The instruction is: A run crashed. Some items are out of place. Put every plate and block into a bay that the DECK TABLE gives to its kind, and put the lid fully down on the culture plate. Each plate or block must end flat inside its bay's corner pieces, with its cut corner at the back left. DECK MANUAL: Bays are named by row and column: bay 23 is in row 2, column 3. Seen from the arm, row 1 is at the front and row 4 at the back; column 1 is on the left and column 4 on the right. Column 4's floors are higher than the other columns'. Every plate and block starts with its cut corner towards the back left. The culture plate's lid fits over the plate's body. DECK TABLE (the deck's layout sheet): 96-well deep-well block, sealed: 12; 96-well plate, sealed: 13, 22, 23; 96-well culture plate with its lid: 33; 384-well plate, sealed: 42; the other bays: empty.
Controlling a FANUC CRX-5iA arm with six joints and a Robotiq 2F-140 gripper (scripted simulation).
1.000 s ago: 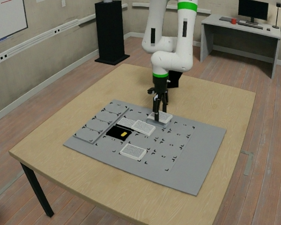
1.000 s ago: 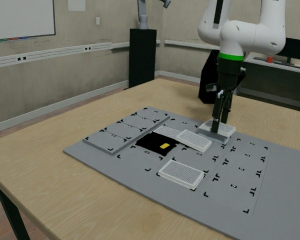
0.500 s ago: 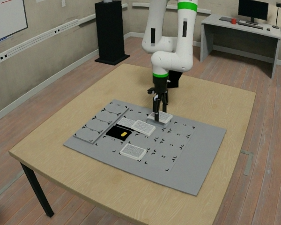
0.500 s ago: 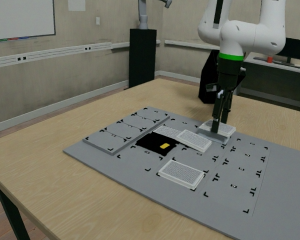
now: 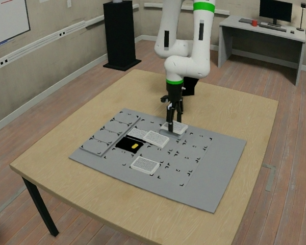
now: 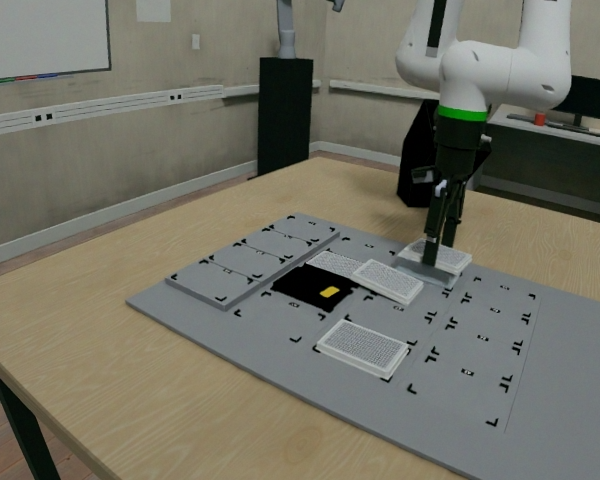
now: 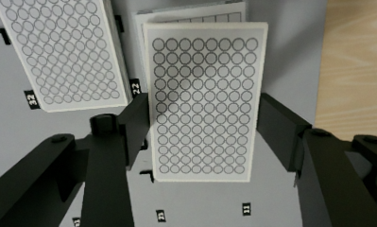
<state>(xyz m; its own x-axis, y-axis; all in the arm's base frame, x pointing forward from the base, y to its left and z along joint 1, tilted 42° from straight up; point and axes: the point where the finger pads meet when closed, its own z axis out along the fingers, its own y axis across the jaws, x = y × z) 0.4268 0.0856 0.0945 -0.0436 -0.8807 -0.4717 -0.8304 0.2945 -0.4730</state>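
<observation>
Right now my hand is 1 cm to the left of the deep-well block and 5 cm above it. Round my hand: lid 23 cm ahead, 16 cm to the right, 6 cm below; 384-well plate 32 cm ahead, 1 cm to the left, 6 cm below; 96-well plate 12 cm ahead, 17 cm to the right, 6 cm below.
</observation>
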